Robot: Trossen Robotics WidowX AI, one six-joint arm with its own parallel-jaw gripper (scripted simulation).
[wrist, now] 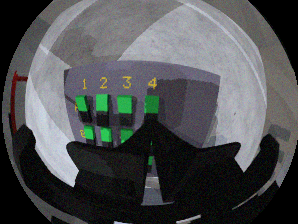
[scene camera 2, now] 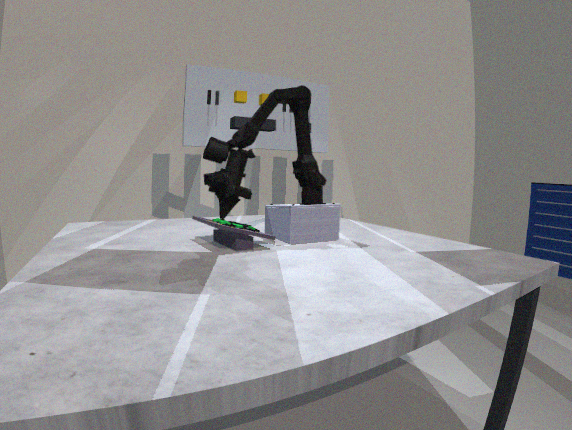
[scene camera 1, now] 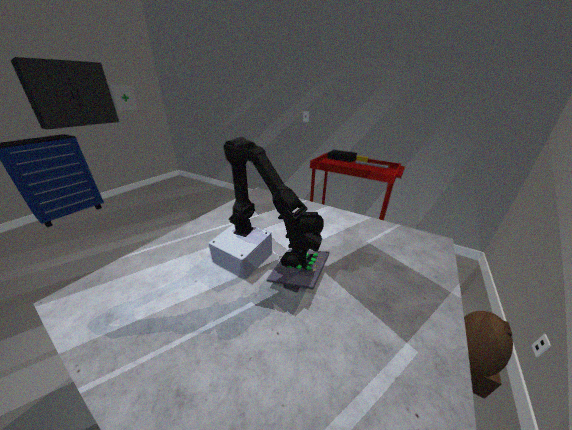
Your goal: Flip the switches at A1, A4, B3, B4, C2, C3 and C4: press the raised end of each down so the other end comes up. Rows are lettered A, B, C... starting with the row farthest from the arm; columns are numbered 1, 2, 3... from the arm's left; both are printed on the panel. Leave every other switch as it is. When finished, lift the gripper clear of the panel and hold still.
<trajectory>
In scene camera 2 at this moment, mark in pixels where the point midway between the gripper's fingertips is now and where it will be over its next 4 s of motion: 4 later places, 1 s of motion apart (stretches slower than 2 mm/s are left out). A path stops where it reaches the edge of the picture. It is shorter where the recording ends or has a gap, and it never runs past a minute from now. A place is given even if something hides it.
My gripper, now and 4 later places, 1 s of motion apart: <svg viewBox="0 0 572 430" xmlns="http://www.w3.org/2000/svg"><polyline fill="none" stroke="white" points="221,218 221,218 239,212 237,222 237,223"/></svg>
</trajectory>
